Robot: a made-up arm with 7 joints.
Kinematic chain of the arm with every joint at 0, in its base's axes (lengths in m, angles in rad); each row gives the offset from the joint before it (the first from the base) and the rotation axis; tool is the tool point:
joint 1: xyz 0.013 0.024 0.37 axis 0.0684 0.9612 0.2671
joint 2: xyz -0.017 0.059 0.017 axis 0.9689 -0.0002 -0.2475
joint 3: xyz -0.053 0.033 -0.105 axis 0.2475 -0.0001 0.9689
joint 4: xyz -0.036 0.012 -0.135 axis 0.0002 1 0
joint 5: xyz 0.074 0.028 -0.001 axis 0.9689 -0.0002 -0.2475
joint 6: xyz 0.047 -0.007 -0.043 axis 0.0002 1 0
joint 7: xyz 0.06 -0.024 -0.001 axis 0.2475 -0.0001 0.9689
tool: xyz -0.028 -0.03 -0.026
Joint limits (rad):
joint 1: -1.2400..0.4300
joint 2: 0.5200..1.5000
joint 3: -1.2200..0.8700
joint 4: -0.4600..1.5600
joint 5: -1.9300..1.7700
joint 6: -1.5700..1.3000
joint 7: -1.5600..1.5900
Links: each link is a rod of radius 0.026 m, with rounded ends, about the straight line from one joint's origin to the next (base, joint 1, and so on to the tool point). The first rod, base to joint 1, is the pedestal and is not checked.
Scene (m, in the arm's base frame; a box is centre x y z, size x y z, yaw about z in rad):
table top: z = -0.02
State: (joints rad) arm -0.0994 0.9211 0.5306 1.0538 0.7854 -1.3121 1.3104
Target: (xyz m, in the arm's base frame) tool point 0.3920 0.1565 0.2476
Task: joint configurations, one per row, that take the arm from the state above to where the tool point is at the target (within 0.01 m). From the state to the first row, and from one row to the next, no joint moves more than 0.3 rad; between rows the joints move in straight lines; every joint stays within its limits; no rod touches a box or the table.
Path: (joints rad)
1: -0.3846 0.8208 0.3062 1.0011 0.7415 -1.2145 1.3490
2: -0.6697 0.7206 0.0818 0.9484 0.6976 -1.1169 1.3875
3: -0.9548 0.6203 -0.1426 0.8957 0.6537 -1.0194 1.4261
4: -1.2400 0.5200 -0.3670 0.8430 0.6098 -0.9218 1.4646

